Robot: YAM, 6 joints.
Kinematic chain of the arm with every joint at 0, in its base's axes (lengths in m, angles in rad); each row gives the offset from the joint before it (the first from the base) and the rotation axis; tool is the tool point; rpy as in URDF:
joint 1: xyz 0 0 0.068 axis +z
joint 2: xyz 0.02 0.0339 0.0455 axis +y
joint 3: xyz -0.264 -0.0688 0 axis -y
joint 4: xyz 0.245 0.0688 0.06 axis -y
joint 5: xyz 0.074 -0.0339 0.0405 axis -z
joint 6: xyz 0.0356 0 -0.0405 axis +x
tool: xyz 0 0 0 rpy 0 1.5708 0
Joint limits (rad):
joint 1: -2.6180..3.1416
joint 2: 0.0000..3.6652
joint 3: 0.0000..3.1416
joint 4: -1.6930..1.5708
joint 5: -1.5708..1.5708
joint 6: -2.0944..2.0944
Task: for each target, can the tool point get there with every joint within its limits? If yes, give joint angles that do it. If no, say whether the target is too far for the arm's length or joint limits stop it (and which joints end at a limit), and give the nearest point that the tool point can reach.
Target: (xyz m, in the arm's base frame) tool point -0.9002 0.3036 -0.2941
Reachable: no: too far | nearest point -0.5621 0.1896 -0.1377 | short by 0.390 m
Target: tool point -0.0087 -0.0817 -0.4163
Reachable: no: joint limits stop it (at a limit: joint 2) | nearest point -0.0115 -0.1083 -0.3523 | short by 0.069 m
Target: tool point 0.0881 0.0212 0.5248
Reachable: yes | joints 0.2761 0.7346 1.3430 -0.1835 0.1010 -0.6062
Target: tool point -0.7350 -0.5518 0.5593
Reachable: no: too far | nearest point -0.4644 -0.3486 0.3915 | short by 0.378 m
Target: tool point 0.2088 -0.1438 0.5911
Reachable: yes | joints 2.6719 0.5795 2.0980 0.0902 -1.2467 -1.2894
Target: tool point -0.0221 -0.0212 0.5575
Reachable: yes | joints -1.1030 0.6579 1.4367 0.0226 0.9644 -1.0386
